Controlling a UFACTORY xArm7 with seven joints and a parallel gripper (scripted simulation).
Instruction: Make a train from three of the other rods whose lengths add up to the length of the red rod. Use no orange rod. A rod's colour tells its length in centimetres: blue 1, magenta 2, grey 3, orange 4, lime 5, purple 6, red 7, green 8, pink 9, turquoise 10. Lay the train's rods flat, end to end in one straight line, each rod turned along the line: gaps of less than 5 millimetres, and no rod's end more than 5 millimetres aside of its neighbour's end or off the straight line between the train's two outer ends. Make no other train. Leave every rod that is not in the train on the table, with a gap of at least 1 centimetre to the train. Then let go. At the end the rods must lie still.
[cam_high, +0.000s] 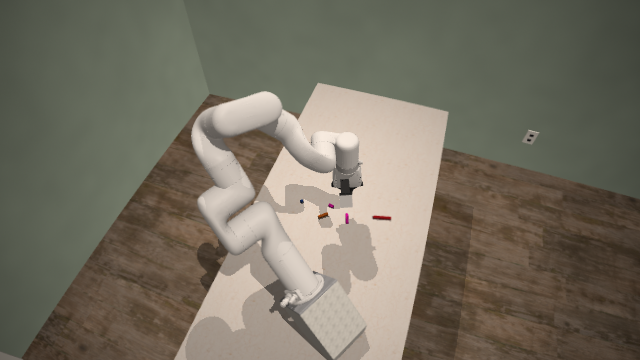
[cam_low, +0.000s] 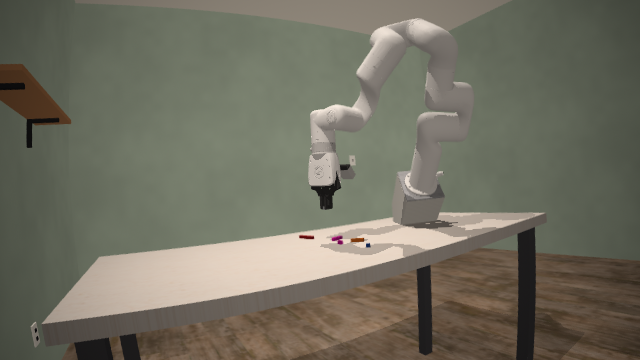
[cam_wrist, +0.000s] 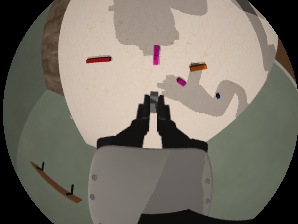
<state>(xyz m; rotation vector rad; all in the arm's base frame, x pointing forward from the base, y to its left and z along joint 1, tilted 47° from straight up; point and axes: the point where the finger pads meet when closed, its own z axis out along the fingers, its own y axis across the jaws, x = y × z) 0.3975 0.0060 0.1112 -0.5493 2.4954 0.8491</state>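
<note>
The orange rod is 70 mm behind my hand, 60 mm to the left of it and 120 mm below it. Round my hand: grey rod 20 mm below; then blue rod 60 mm behind, 170 mm to the left, 120 mm below; then red rod 40 mm ahead, 140 mm to the right, 120 mm below.
</note>
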